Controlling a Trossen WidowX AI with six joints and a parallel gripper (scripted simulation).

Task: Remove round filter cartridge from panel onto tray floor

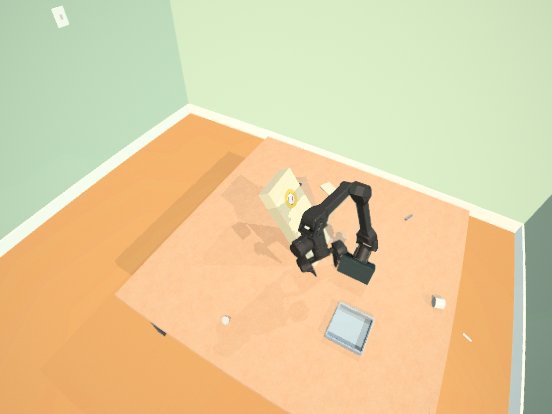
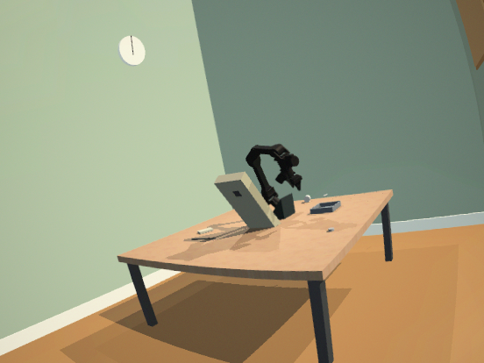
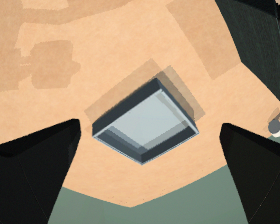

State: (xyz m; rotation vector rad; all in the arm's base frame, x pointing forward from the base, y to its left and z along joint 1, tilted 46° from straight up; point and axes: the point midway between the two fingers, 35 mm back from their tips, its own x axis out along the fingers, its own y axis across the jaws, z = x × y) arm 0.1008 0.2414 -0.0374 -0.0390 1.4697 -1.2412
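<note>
My gripper tip is 280 mm short of the round filter cartridge, 180 mm to the left of it and 80 mm below it. Round my gripper tip: grey tray: 170 mm behind, 80 mm to the left, 170 mm below; then cream card: 220 mm ahead, 580 mm to the right, 170 mm below; then cream service panel: 230 mm ahead, 180 mm to the right.
</note>
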